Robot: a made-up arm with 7 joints. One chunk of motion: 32 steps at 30 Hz.
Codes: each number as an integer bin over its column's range. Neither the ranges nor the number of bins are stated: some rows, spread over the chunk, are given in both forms.
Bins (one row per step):
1: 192 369 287 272 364 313
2: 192 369 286 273 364 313
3: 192 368 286 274 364 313
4: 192 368 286 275 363 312
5: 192 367 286 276 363 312
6: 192 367 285 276 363 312
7: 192 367 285 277 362 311
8: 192 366 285 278 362 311
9: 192 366 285 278 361 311
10: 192 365 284 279 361 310
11: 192 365 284 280 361 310
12: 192 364 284 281 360 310
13: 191 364 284 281 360 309
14: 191 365 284 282 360 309
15: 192 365 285 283 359 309
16: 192 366 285 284 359 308
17: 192 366 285 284 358 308
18: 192 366 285 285 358 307
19: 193 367 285 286 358 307
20: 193 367 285 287 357 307
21: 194 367 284 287 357 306
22: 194 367 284 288 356 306
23: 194 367 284 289 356 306
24: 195 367 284 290 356 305
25: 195 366 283 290 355 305
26: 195 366 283 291 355 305
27: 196 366 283 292 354 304
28: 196 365 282 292 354 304
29: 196 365 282 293 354 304
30: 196 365 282 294 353 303
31: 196 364 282 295 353 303
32: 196 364 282 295 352 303
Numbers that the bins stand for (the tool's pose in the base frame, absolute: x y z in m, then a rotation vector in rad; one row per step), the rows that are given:
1: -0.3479 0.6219 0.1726 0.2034 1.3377 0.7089
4: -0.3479 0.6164 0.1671 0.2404 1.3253 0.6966
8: -0.3479 0.6055 0.1616 0.2774 1.3130 0.6842
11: -0.3479 0.6000 0.1562 0.3021 1.3007 0.6719
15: -0.3479 0.6000 0.1616 0.3390 1.2760 0.6596
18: -0.3479 0.6055 0.1616 0.3637 1.2637 0.6349
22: -0.3370 0.6110 0.1562 0.4007 1.2390 0.6226
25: -0.3315 0.6055 0.1507 0.4253 1.2267 0.6103
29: -0.3260 0.6000 0.1452 0.4623 1.2144 0.5979
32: -0.3260 0.5945 0.1452 0.4870 1.1897 0.5856
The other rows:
2: -0.3479 0.6219 0.1671 0.2158 1.3377 0.7089
3: -0.3479 0.6164 0.1671 0.2281 1.3377 0.7089
5: -0.3479 0.6110 0.1671 0.2527 1.3253 0.6966
6: -0.3479 0.6110 0.1616 0.2527 1.3253 0.6966
7: -0.3479 0.6110 0.1616 0.2651 1.3130 0.6842
9: -0.3479 0.6055 0.1616 0.2774 1.3007 0.6842
10: -0.3479 0.6000 0.1562 0.2897 1.3007 0.6719
12: -0.3479 0.5945 0.1562 0.3144 1.2884 0.6719
13: -0.3534 0.5945 0.1562 0.3144 1.2884 0.6596
14: -0.3534 0.6000 0.1562 0.3267 1.2884 0.6596
16: -0.3479 0.6055 0.1616 0.3514 1.2760 0.6473
17: -0.3479 0.6055 0.1616 0.3514 1.2637 0.6473
19: -0.3425 0.6110 0.1616 0.3760 1.2637 0.6349
20: -0.3425 0.6110 0.1616 0.3884 1.2514 0.6349
21: -0.3370 0.6110 0.1562 0.3884 1.2514 0.6226
23: -0.3370 0.6110 0.1562 0.4130 1.2390 0.6226
24: -0.3315 0.6110 0.1562 0.4253 1.2390 0.6103
26: -0.3315 0.6055 0.1507 0.4377 1.2267 0.6103
27: -0.3260 0.6055 0.1507 0.4500 1.2144 0.5979
28: -0.3260 0.6000 0.1452 0.4500 1.2144 0.5979
30: -0.3260 0.6000 0.1452 0.4747 1.2021 0.5856
31: -0.3260 0.5945 0.1452 0.4870 1.2021 0.5856

